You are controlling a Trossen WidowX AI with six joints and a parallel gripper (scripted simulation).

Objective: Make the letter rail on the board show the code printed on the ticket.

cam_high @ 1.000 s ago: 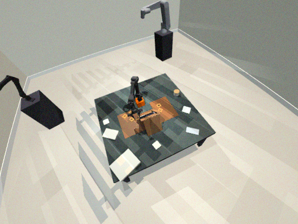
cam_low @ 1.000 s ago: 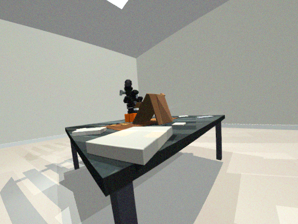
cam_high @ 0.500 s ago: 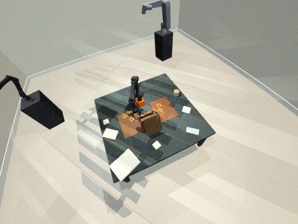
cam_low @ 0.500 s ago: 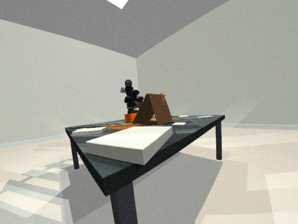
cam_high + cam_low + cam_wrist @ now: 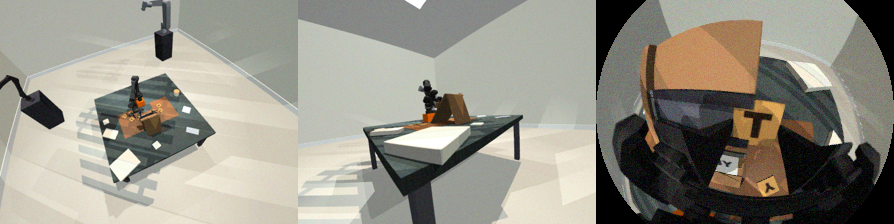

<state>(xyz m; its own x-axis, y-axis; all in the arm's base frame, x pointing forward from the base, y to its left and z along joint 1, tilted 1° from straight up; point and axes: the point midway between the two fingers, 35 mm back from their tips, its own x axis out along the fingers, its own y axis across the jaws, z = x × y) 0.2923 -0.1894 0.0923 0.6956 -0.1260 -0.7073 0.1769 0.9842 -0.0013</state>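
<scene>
Right now the white ticket is 50 mm behind my gripper tip, 70 mm to the left of it and 70 mm below it. The rest, counted from my gripper tip: yellow letter tile 40 mm behind, 350 mm to the left, 160 mm below; flat white slab 120 mm behind, 380 mm to the right, 160 mm below; mat 110 mm behind, 160 mm to the left, 170 mm below.
</scene>
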